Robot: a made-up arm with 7 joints.
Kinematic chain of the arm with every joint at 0, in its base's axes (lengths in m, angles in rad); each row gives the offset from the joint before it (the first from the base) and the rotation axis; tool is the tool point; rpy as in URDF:
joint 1: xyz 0 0 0.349 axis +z
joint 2: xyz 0 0 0 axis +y
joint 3: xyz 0 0 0.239 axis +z
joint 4: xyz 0.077 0 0 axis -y
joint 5: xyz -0.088 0 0.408 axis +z
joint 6: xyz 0 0 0 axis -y
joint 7: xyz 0.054 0 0 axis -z
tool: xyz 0 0 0 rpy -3.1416 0 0
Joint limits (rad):
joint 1: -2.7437..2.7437
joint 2: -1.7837..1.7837
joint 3: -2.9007..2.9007
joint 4: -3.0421..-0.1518
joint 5: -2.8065..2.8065
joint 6: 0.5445..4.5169
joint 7: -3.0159..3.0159
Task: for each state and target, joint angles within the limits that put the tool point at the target. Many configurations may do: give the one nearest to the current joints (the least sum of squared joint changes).
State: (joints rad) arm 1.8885 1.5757 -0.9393 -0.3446 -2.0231 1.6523 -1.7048
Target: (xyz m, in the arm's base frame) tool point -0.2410 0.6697 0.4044
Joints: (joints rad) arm 2.0106 1.4183 -0.9449 -0.2024 -2.0224 1.6442 -1.7048
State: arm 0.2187 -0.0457 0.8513 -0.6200 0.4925 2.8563 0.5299
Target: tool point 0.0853 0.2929 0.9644
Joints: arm 0.3255 -0.0425 0.9742 -0.8913 0.5005 2.9124 0.5299
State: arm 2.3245 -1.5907 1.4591 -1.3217 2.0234 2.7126 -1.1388
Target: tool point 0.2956 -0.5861 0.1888
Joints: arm 2.6754 -1.7837 1.7931 -0.9486 1.9893 2.5943 -1.1388
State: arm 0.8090 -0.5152 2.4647 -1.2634 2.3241 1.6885 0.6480
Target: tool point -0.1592 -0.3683 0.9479
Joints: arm 1.3729 -0.2203 2.8131 -0.6047 2.3307 1.5167 0.6480
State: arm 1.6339 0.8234 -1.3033 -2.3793 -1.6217 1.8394 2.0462
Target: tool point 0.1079 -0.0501 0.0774
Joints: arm 1.4746 0.8596 -0.6556 -3.0365 -1.6425 1.9666 2.0462
